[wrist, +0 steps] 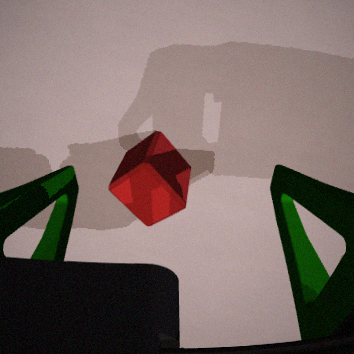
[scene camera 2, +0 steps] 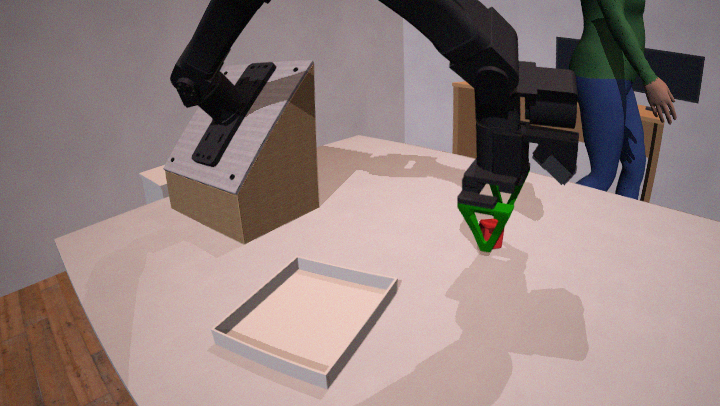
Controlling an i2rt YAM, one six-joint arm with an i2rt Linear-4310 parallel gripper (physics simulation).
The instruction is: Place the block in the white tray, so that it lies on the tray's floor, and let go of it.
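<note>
The red block stands on the table to the right of and behind the white tray. The near finger partly hides it in the scene view. In the wrist view it is turned corner-on, with space on both sides, closer to the left finger. My gripper points down with its green fingers wide open on either side of the block, holding nothing. The white tray lies at the front middle of the scene view, with no block in it.
The arm's wedge-shaped wooden base stands behind the tray at the left. The tray's low walls rise from the table top. A person stands by a wooden desk beyond the table.
</note>
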